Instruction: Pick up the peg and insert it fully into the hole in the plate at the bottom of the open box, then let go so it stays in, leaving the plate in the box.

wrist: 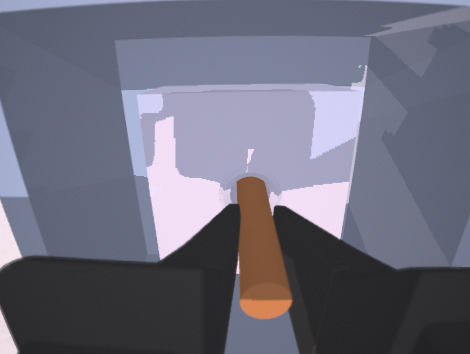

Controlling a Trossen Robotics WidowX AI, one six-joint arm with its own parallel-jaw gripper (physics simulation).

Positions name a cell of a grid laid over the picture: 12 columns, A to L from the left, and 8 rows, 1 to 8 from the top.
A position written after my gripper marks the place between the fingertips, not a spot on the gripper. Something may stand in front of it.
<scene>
I see my gripper (G5), a brown round peg (G7) and a blue-grey box (C5).
</scene>
